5 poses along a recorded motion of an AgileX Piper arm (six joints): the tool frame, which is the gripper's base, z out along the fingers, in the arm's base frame.
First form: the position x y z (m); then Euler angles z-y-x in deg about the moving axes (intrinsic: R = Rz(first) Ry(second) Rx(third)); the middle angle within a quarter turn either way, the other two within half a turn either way.
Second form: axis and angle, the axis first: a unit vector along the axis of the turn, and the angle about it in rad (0 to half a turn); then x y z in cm. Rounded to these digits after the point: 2 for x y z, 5 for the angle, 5 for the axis.
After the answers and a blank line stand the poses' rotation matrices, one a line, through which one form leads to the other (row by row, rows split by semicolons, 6 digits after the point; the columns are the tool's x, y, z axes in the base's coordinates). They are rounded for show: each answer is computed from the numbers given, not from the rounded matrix.
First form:
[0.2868 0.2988 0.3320 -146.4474 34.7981 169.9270]
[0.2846 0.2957 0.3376 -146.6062 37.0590 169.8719]
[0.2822 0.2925 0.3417 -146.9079 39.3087 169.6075]
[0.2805 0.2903 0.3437 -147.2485 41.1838 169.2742]
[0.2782 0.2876 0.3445 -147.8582 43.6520 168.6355]
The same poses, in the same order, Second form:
[-0.31025 0.93494 0.17215 2.61345 28.68 29.88 33.20]
[-0.31057 0.93370 0.17820 2.57575 28.46 29.57 33.76]
[-0.31027 0.93237 0.18551 2.53891 28.22 29.25 34.17]
[-0.30969 0.93120 0.19222 2.50848 28.05 29.03 34.37]
[-0.30837 0.92956 0.20206 2.46886 27.82 28.76 34.45]

-0.684344 -0.627366 0.371598; -0.453862 0.765365 0.456318; -0.570686 0.143625 -0.808510
-0.666269 -0.630292 0.398520; -0.439220 0.763570 0.473335; -0.602637 0.140331 -0.785580
-0.648238 -0.632770 0.423544; -0.422454 0.761656 0.491337; -0.633498 0.139576 -0.761051
-0.632956 -0.634611 0.443436; -0.407155 0.760033 0.506532; -0.658477 0.140066 -0.739452
-0.612651 -0.636757 0.468187; -0.384938 0.757768 0.526887; -0.690276 0.142575 -0.709359

